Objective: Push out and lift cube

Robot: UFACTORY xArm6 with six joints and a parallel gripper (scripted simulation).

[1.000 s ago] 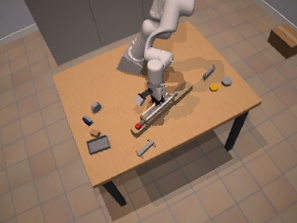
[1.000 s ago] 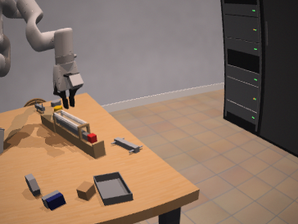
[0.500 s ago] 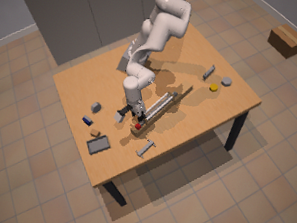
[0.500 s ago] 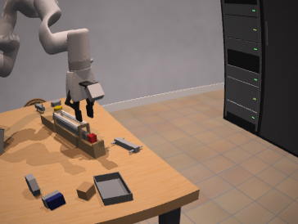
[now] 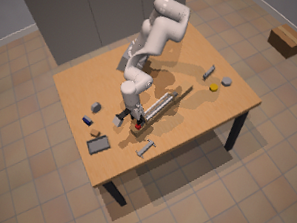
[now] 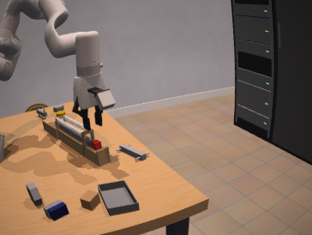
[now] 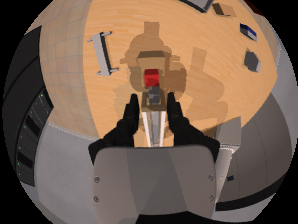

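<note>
Right now the red cube is 8 cm below my hand. From my hand the other things lie so: grey tray 1 cm ahead, 25 cm to the right, 13 cm below; then blue block 16 cm behind, 28 cm to the right, 12 cm below; then brown block 6 cm behind, 25 cm to the right, 12 cm below.
</note>
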